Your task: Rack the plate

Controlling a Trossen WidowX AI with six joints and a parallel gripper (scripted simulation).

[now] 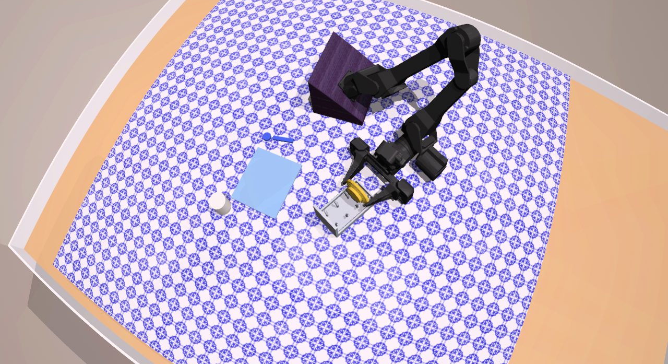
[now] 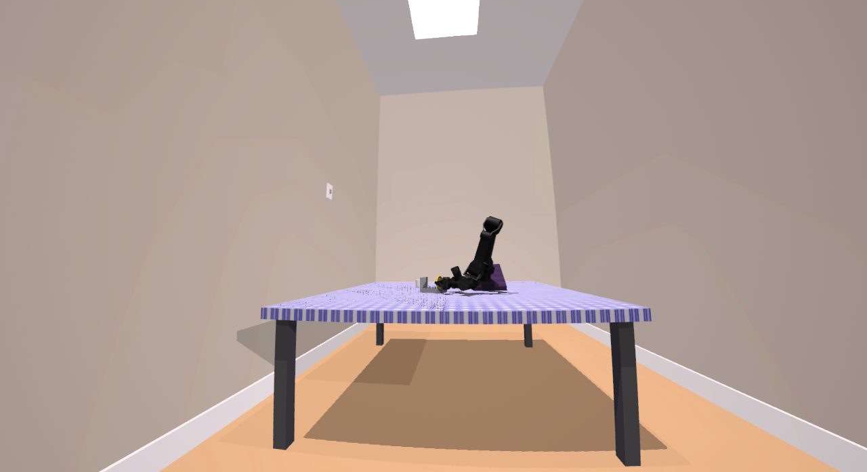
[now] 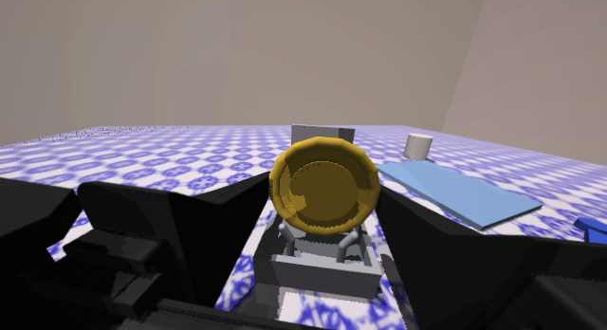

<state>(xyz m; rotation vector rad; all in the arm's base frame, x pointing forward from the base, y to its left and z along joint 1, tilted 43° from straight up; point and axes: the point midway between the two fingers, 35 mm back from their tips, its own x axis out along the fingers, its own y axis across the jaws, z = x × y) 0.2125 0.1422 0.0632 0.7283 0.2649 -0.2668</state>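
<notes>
The yellow plate is 1 cm behind my gripper tip. Round my gripper tip: blue spoon: 26 cm to the right, 6 cm behind, 5 cm below; light blue sheet: 22 cm to the right, 6 cm ahead, 5 cm below; grey dish rack: 3 cm below, 2 cm ahead, 1 cm to the right.
</notes>
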